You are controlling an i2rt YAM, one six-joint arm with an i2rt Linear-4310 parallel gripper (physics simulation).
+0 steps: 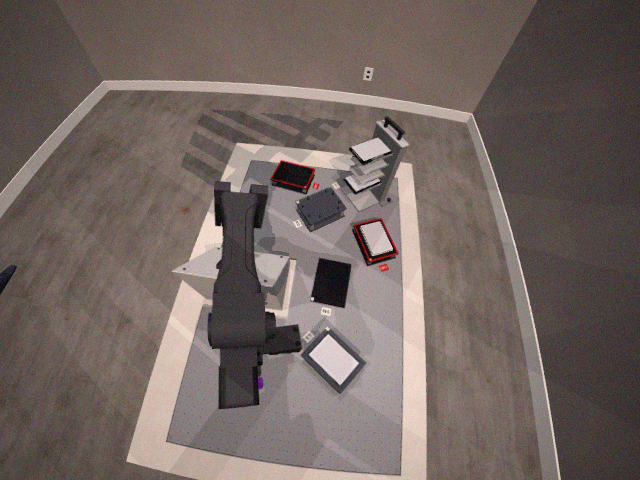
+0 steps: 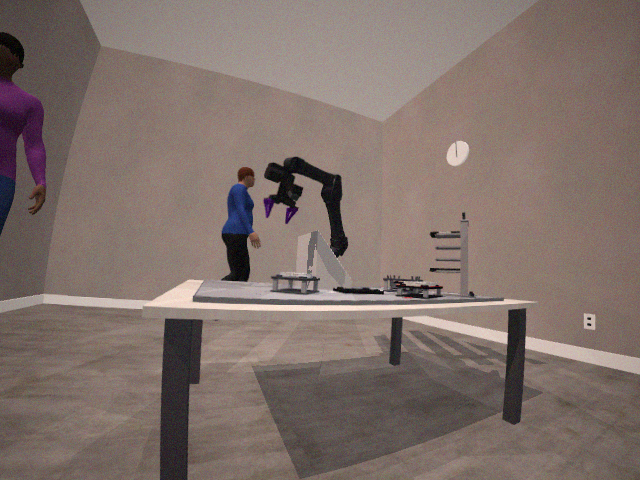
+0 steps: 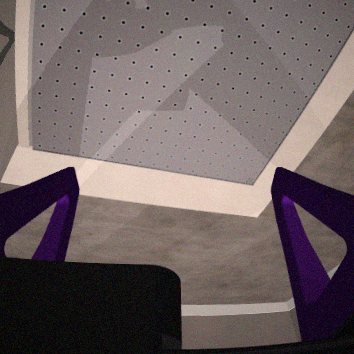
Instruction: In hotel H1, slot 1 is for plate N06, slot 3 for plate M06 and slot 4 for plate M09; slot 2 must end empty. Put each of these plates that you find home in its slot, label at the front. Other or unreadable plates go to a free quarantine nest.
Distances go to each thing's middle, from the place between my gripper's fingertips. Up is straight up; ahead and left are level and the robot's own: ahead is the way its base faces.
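White plate (image 1: 338, 363): my hand is 2 cm to the right of it, 22 cm short of it and 22 cm above it.
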